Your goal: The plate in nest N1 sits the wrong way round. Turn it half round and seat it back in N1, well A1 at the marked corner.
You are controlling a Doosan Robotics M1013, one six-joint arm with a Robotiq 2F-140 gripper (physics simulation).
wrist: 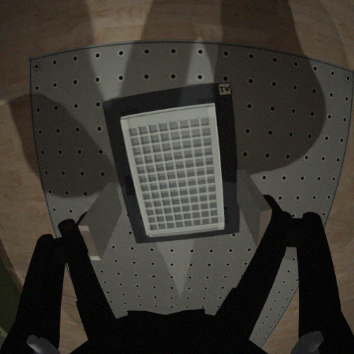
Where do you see a white well plate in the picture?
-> At 173,153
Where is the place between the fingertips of my gripper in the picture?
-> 176,191
